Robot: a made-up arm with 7 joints. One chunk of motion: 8 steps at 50 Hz.
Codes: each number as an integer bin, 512 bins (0 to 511) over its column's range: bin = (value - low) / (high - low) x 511, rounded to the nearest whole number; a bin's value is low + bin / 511 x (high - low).
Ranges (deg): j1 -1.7..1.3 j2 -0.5..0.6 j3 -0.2..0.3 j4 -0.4..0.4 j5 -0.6..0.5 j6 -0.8..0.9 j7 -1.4..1
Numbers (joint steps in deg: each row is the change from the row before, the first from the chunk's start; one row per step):
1: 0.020 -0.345 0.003 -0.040 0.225 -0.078 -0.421
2: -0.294 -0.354 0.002 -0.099 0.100 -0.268 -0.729
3: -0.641 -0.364 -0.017 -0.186 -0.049 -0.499 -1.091
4: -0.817 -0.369 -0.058 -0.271 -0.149 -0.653 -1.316
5: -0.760 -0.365 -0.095 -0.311 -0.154 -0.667 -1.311
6: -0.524 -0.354 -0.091 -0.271 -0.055 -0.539 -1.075
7: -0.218 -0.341 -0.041 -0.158 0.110 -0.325 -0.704
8: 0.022 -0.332 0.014 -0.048 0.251 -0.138 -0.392
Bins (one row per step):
1: 293 72 207 230 383 217 208
2: 239 68 206 192 325 160 143
3: 180 63 187 137 256 90 66
4: 150 61 145 82 210 44 18
5: 160 63 107 57 207 40 19
6: 200 68 111 82 253 78 69
7: 252 74 162 155 330 143 148
8: 293 78 219 225 395 199 215

